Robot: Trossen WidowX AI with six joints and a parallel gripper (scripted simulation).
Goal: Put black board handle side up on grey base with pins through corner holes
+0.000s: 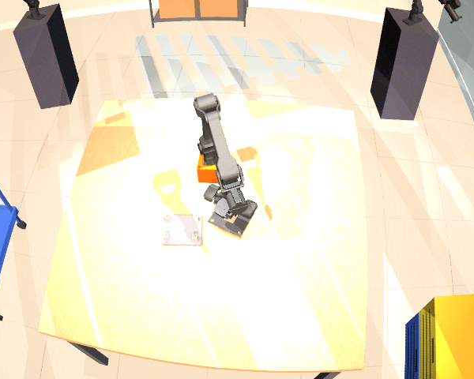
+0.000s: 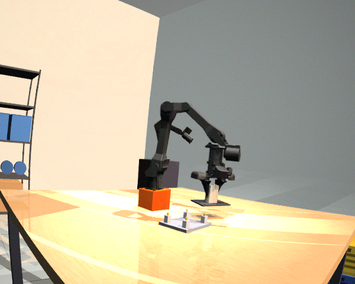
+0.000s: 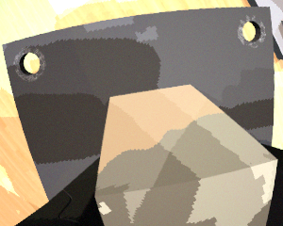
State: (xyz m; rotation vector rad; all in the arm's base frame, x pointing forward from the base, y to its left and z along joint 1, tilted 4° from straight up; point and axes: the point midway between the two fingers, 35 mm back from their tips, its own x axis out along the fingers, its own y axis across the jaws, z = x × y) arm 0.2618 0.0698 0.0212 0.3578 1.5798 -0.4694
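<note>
My gripper tip is now 190 mm to the left of the grey base, 90 mm above it and 10 mm short of it. From my gripper tip the other things lie so: black board: 10 mm below.
</note>
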